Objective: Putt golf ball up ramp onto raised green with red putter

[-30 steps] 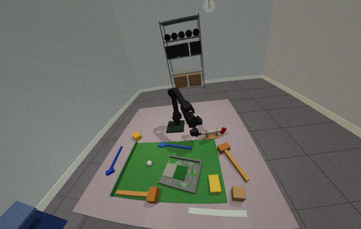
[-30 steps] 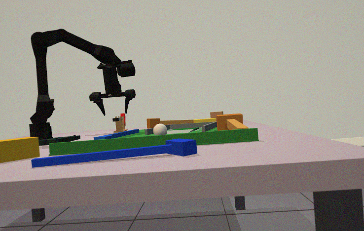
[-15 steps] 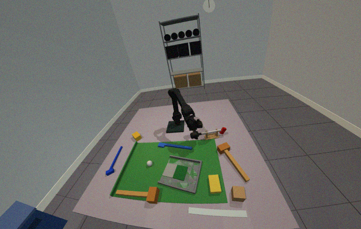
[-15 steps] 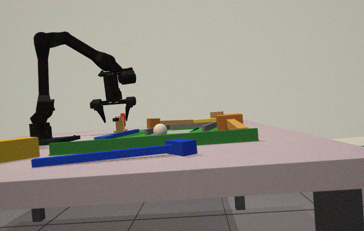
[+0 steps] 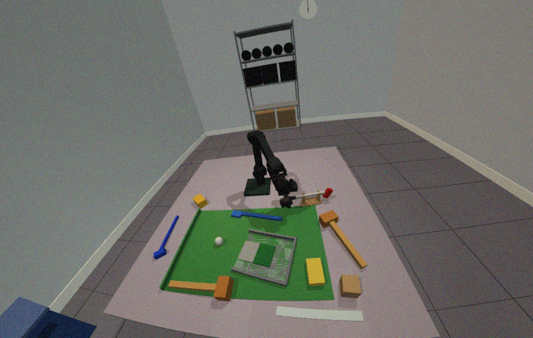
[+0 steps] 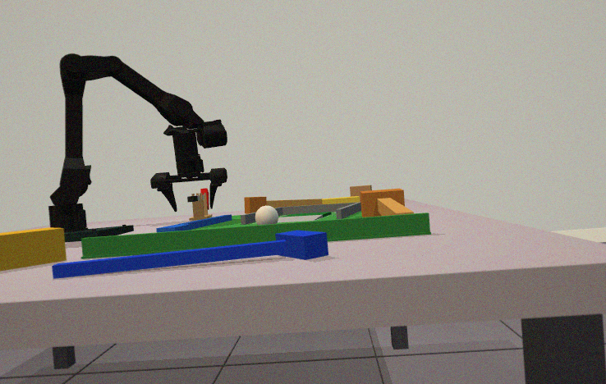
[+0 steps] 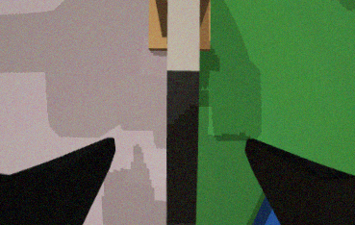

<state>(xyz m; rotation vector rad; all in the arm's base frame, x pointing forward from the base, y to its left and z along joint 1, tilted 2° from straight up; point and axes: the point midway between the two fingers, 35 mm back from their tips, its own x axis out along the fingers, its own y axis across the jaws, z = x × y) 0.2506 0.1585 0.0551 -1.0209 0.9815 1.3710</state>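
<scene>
Right now my gripper tip is 10 mm past the red putter, 110 mm to the right of it and 30 mm below it. Round my gripper tip: white golf ball 210 mm ahead, 380 mm to the right, 10 mm below; then wooden stand 10 mm behind, 130 mm to the left; then green mat 230 mm ahead, 240 mm to the right, 30 mm below.
</scene>
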